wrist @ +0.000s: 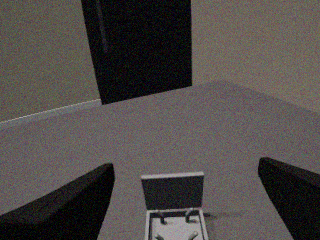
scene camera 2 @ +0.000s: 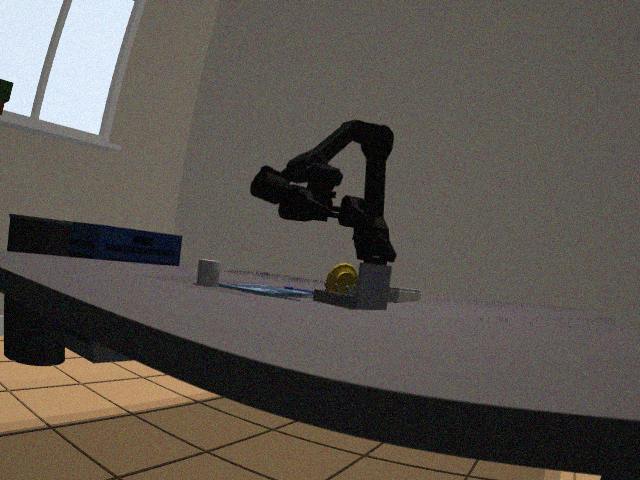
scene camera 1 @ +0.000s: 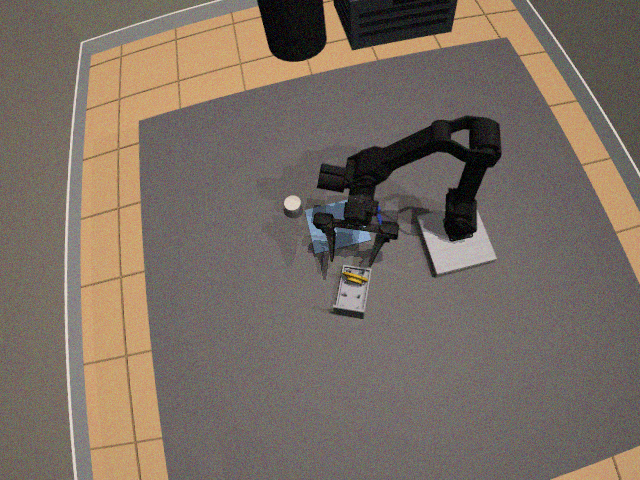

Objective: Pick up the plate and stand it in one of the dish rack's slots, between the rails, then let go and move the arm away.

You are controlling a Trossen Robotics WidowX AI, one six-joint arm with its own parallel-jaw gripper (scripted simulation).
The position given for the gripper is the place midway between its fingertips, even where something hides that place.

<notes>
The gripper point(scene camera 2: 349, 216) is open, with nothing in its grasp. Also in view: a grey dish rack point(scene camera 1: 351, 301) and a light blue mat point(scene camera 1: 319, 239).
The gripper is seen too in the wrist view point(wrist: 187, 168) and in scene camera 1 point(scene camera 1: 350, 264).
</notes>
